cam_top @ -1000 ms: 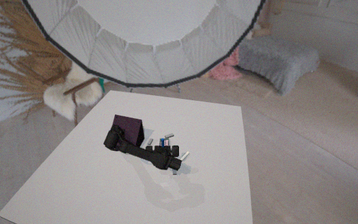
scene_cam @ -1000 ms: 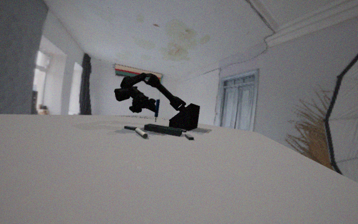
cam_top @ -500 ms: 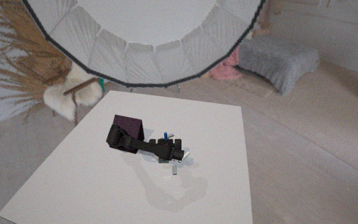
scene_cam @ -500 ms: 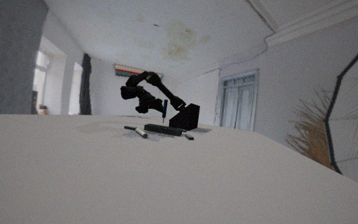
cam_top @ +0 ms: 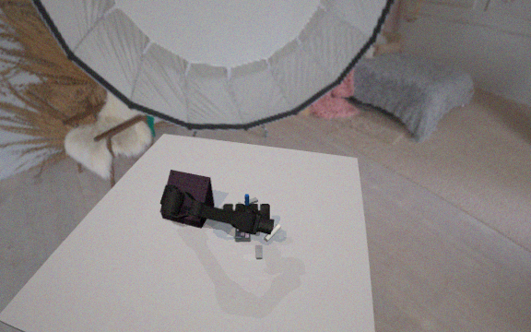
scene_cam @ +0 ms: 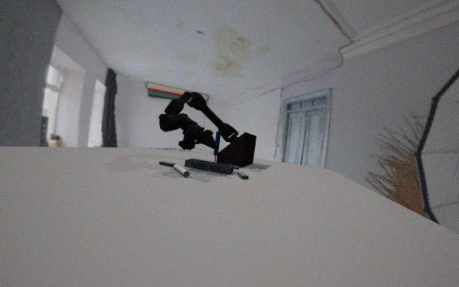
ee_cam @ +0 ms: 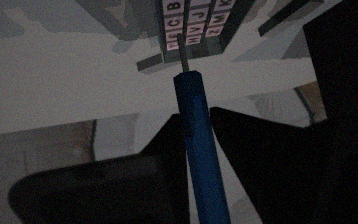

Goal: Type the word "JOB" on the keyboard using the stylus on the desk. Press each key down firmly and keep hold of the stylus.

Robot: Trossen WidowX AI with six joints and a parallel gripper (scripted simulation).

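The grey block is 13 cm behind my gripper tip, 2 cm to the left of it and 8 cm below it. Also, from my gripper tip: blue stylus (1 cm below); white cylinder (13 cm ahead, 5 cm to the right, 8 cm below).
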